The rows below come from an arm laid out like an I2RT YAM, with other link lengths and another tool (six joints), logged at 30 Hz.
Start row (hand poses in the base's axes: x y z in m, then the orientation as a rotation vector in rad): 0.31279, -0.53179, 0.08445, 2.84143, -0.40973, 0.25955
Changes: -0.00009, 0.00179, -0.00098, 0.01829, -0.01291, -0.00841; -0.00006, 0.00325, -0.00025, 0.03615, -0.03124, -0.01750; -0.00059, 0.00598, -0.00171, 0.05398, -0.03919, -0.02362; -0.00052, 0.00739, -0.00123, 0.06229, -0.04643, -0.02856; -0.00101, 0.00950, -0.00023, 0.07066, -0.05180, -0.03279; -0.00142, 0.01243, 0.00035, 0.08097, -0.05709, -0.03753; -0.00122, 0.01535, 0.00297, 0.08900, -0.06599, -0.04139; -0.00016, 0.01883, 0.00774, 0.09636, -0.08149, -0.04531; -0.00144, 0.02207, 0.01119, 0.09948, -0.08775, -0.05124; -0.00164, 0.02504, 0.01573, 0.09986, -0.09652, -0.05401; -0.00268, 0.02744, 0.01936, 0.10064, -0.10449, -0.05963; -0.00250, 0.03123, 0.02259, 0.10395, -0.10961, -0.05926; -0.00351, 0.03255, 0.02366, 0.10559, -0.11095, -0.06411; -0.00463, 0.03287, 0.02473, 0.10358, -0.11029, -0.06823; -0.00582, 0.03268, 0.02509, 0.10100, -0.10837, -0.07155; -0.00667, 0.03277, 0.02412, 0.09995, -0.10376, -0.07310; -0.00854, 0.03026, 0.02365, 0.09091, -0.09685, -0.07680; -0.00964, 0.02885, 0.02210, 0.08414, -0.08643, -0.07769; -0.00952, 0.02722, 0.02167, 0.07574, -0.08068, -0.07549; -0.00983, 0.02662, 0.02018, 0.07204, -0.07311, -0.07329; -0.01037, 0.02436, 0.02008, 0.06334, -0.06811, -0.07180
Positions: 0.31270, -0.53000, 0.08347, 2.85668, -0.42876, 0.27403; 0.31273, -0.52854, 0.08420, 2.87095, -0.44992, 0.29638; 0.31220, -0.52581, 0.08274, 2.88623, -0.46485, 0.30446; 0.31227, -0.52440, 0.08322, 2.89254, -0.47557, 0.31297; 0.31178, -0.52229, 0.08422, 2.89916, -0.48494, 0.31892; 0.31137, -0.51936, 0.08480, 2.90747, -0.49558, 0.32444; 0.31157, -0.51644, 0.08742, 2.91360, -0.50514, 0.33573; 0.31263, -0.51296, 0.09219, 2.91856, -0.51599, 0.35686; 0.31135, -0.50972, 0.09564, 2.91926, -0.52671, 0.36450; 0.31115, -0.50675, 0.10018, 2.91807, -0.53262, 0.37680; 0.31011, -0.50435, 0.10381, 2.91635, -0.54259, 0.38729; 0.31029, -0.50056, 0.10704, 2.91926, -0.54403, 0.39457; 0.30928, -0.49924, 0.10811, 2.91913, -0.55178, 0.39537; 0.30816, -0.49892, 0.10918, 2.91586, -0.55703, 0.39374; 0.30697, -0.49911, 0.10954, 2.91240, -0.56069, 0.39049; 0.30612, -0.49902, 0.10857, 2.91125, -0.56167, 0.38348; 0.30425, -0.50153, 0.10810, 2.90178, -0.56299, 0.37353; 0.30315, -0.50294, 0.10655, 2.89569, -0.56018, 0.35881; 0.30327, -0.50457, 0.10612, 2.88869, -0.55346, 0.35180; 0.30296, -0.50517, 0.10463, 2.88634, -0.54770, 0.34162; 0.30242, -0.50743, 0.10453, 2.87870, -0.54210, 0.33565
